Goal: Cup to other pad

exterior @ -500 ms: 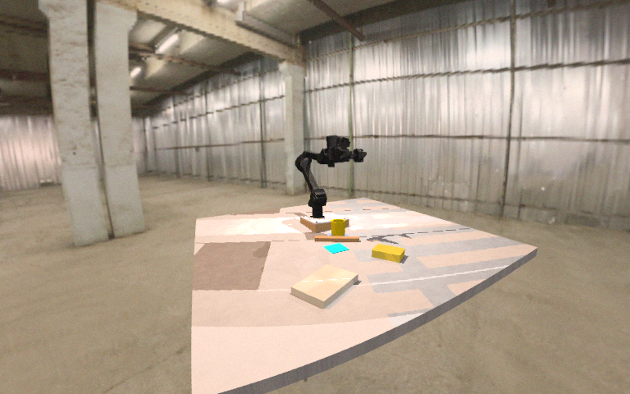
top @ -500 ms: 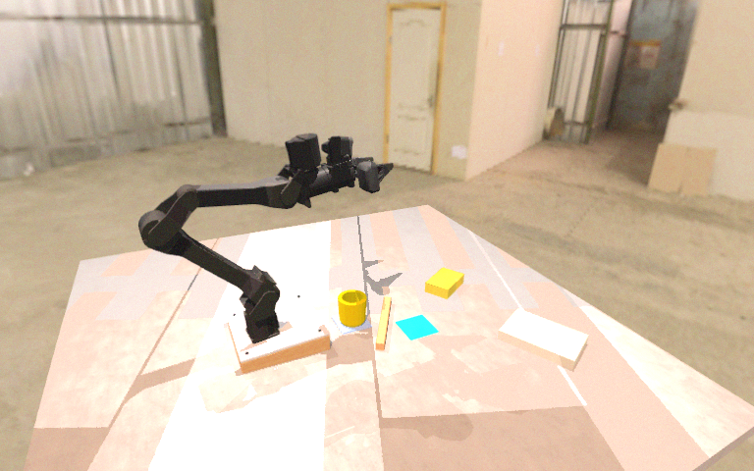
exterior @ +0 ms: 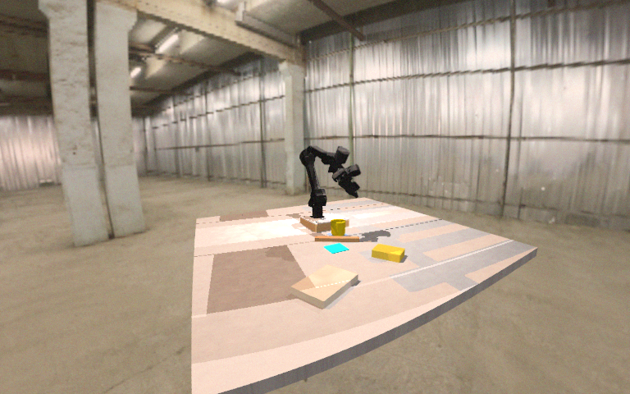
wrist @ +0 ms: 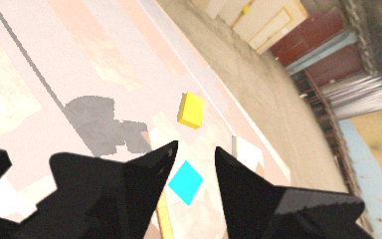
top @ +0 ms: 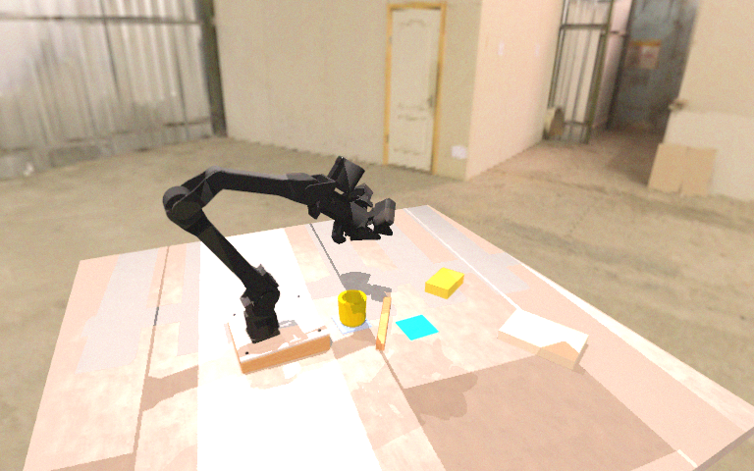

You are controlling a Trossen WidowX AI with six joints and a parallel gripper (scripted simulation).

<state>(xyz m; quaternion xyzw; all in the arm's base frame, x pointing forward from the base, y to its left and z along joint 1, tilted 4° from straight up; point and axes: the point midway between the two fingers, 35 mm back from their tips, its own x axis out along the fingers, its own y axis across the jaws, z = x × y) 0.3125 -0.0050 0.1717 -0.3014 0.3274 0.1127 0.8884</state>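
Now: gripper tip 110 mm past the yellow cup, 20 mm to the left of it and 170 mm above it. Also, from my gripper tip: flat pale slab 250 mm ahead, 320 mm to the right, 190 mm below; then thin wooden bar 40 mm behind, 70 mm to the right, 210 mm below; then cyan pad 20 mm ahead, 120 mm to the right, 220 mm below.
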